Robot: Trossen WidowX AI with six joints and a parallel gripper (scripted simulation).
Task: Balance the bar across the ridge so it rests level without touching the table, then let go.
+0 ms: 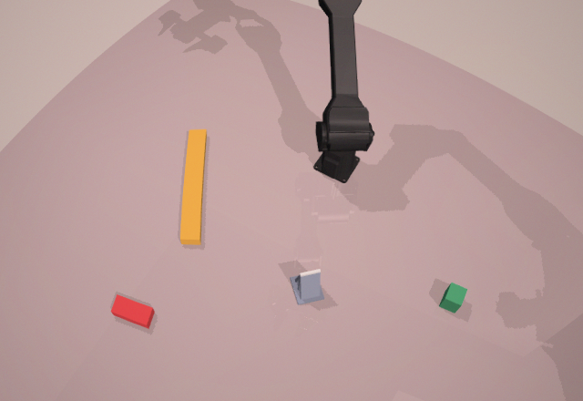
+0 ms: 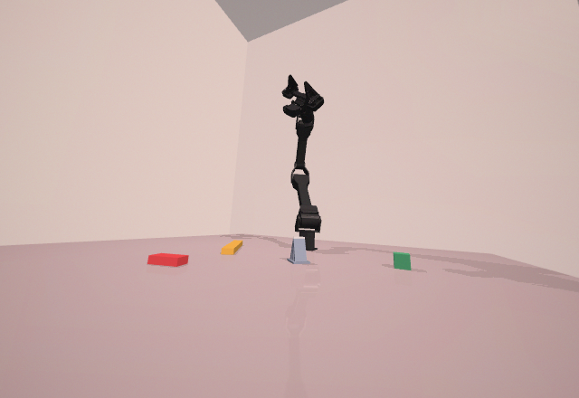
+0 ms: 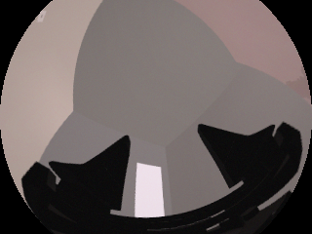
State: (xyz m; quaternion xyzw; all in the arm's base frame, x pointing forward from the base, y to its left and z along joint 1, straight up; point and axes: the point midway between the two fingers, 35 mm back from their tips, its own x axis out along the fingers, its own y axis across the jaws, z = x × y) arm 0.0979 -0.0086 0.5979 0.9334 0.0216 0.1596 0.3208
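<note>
Right now the orange bar is 60 cm below my gripper tip, 18 cm to the right of it and 4 cm ahead of it. Also, from my gripper tip: flat red block (60 cm below, 31 cm ahead, 13 cm to the right); then green cube (59 cm below, 30 cm to the left, 2 cm ahead).
</note>
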